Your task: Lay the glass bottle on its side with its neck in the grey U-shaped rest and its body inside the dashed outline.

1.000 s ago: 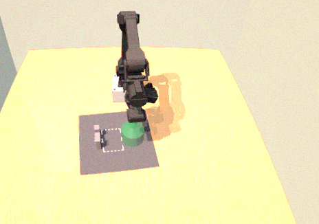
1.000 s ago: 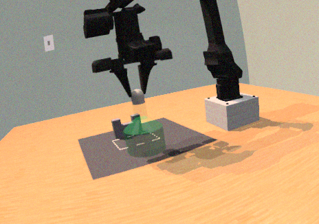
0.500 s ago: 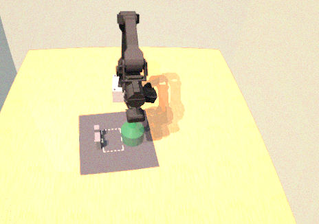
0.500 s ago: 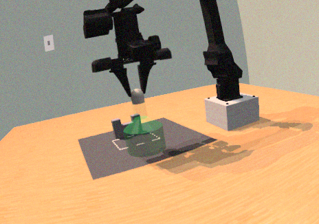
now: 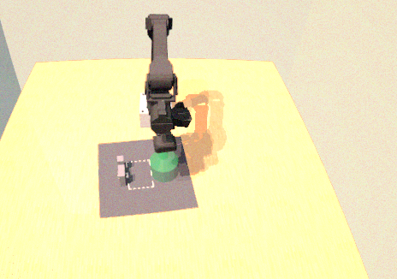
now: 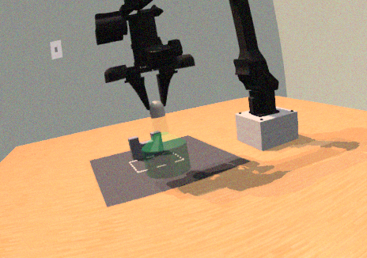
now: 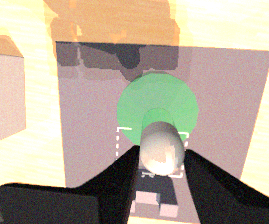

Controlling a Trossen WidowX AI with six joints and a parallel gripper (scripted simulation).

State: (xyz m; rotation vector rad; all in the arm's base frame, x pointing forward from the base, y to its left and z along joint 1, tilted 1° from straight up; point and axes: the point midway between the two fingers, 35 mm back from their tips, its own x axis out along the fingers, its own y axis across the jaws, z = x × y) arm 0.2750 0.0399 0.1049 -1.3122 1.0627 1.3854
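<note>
The green glass bottle is 5 cm below my gripper tip. Also, from my gripper tip: dark grey mat: 14 cm below, 6 cm to the right, 1 cm ahead.
</note>
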